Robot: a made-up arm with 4 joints.
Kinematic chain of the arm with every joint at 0, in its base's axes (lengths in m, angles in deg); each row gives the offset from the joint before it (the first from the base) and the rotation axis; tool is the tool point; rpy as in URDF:
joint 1: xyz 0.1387 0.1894 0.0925 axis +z
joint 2: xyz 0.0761 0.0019 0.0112 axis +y
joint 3: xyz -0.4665 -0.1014 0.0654 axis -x
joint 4: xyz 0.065 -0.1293 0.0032 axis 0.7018 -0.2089 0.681
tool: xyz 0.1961 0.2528 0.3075 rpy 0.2 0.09 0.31
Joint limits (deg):
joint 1: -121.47..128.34
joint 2: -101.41..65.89
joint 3: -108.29..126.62
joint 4: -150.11..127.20
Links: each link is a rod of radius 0.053 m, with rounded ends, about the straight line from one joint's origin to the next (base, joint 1, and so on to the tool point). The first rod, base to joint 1, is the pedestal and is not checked.
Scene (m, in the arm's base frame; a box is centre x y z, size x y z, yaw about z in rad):
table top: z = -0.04
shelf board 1: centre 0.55 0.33 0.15 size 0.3 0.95 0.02 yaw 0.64
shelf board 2: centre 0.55 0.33 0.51 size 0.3 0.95 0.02 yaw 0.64
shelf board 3: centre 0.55 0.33 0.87 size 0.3 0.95 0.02 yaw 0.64
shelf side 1: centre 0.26 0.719 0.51 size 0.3 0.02 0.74 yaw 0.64
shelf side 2: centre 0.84 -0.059 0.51 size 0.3 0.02 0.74 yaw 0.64
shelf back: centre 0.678 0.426 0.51 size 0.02 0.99 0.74 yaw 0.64
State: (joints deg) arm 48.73 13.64 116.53 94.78
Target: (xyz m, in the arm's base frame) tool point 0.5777 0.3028 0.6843
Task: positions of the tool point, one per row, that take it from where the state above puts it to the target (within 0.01 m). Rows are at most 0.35 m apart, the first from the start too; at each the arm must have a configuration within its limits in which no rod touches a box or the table.
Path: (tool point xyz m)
1: -0.2268 0.3810 0.5453
2: 0.0200 0.4749 0.6769
3: 0.3154 0.4534 0.7243
4: 0.5777 0.3028 0.6843

